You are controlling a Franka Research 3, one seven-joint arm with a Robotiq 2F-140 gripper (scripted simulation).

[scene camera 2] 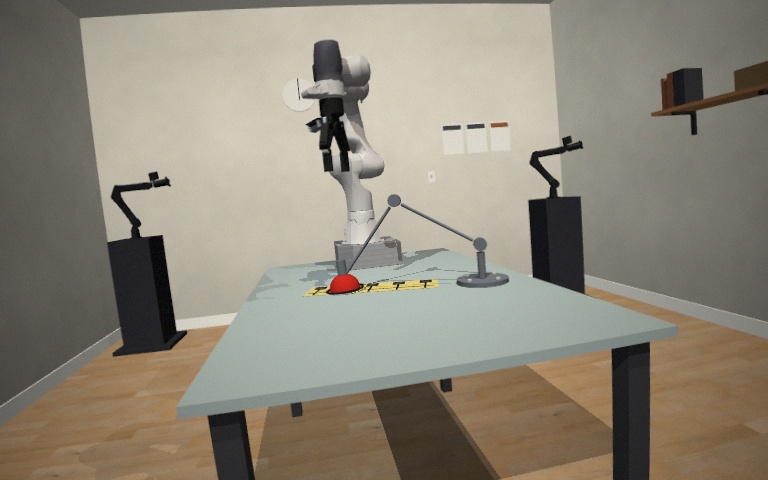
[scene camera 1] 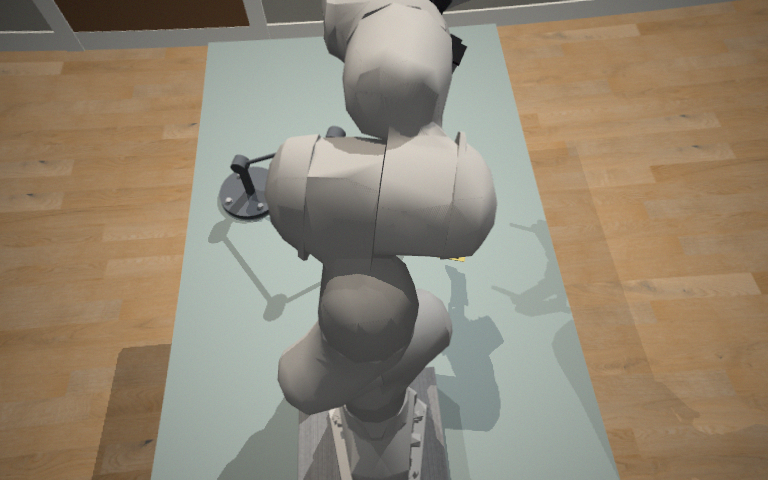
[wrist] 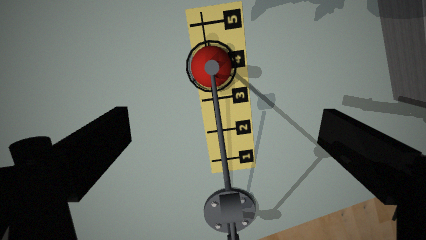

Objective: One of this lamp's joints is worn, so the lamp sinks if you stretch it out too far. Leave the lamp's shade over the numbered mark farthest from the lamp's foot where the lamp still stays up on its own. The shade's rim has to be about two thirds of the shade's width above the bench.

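Scene:
Lamp foot (wrist: 212,212), same spot as (scene camera 2: 480,281).

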